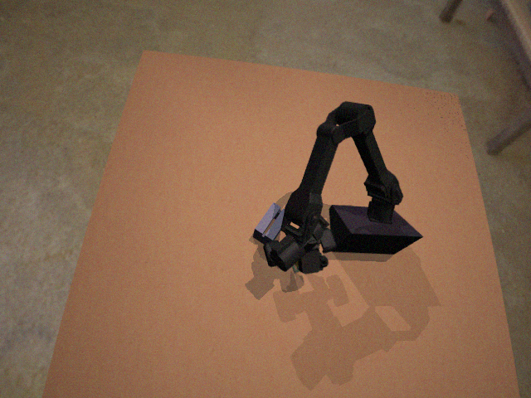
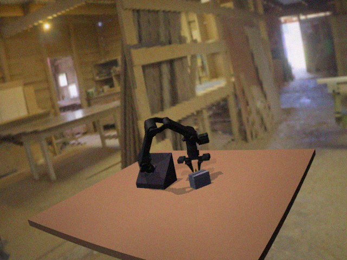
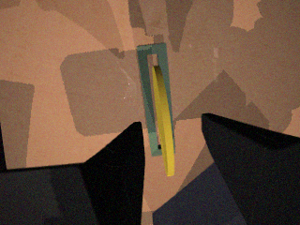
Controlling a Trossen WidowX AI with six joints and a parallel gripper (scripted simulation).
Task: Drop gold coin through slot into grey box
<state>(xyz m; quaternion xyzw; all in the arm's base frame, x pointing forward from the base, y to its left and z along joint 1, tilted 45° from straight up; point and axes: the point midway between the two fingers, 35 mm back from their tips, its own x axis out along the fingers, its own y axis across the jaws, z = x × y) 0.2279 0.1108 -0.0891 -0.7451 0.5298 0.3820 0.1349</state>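
The gold coin is 10 mm below my gripper tip.
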